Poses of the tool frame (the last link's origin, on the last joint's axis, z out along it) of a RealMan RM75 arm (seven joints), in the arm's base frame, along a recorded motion.
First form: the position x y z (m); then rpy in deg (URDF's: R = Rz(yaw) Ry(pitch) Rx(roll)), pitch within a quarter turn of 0, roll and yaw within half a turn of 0.
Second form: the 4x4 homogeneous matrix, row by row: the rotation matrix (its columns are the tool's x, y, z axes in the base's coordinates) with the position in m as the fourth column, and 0 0 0 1 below. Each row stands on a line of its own. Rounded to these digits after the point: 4 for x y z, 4 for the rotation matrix.
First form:
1: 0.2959, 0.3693, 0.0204, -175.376, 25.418, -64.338
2: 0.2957, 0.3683, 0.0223, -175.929, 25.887, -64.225
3: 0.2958, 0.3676, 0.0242, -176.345, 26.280, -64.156
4: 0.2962, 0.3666, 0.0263, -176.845, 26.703, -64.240
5: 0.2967, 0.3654, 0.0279, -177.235, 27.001, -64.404
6: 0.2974, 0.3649, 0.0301, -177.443, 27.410, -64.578
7: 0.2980, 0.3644, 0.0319, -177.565, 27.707, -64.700
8: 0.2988, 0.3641, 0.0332, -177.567, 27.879, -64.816
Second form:
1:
0.3911, -0.9134, -0.1126, 0.2959
-0.8141, -0.4005, 0.4205, 0.3693
-0.4292, -0.0728, -0.9003, 0.0204
0, 0, 0, 1

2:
0.3912, -0.9117, -0.1254, 0.2957
-0.8101, -0.4058, 0.4230, 0.3683
-0.4366, -0.0639, -0.8974, 0.0223
0, 0, 0, 1

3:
0.3909, -0.9105, -0.1352, 0.2958
-0.8070, -0.4096, 0.4255, 0.3676
-0.4428, -0.0572, -0.8948, 0.0242
0, 0, 0, 1

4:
0.3883, -0.9100, -0.1454, 0.2962
-0.8046, -0.4117, 0.4280, 0.3666
-0.4494, -0.0492, -0.8920, 0.0263
0, 0, 0, 1

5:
0.3849, -0.9103, -0.1524, 0.2967
-0.8036, -0.4118, 0.4298, 0.3654
-0.4540, -0.0430, -0.8900, 0.0279
0, 0, 0, 1

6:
0.3811, -0.9111, -0.1571, 0.2974
-0.8018, -0.4103, 0.4345, 0.3649
-0.4604, -0.0396, -0.8869, 0.0301
0, 0, 0, 1

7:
0.3784, -0.9117, -0.1601, 0.2980
-0.8004, -0.4091, 0.4381, 0.3644
-0.4650, -0.0376, -0.8845, 0.0319
0, 0, 0, 1

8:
0.3761, -0.9126, -0.1604, 0.2988
-0.7999, -0.4072, 0.4408, 0.3641
-0.4676, -0.0375, -0.8831, 0.0332
0, 0, 0, 1

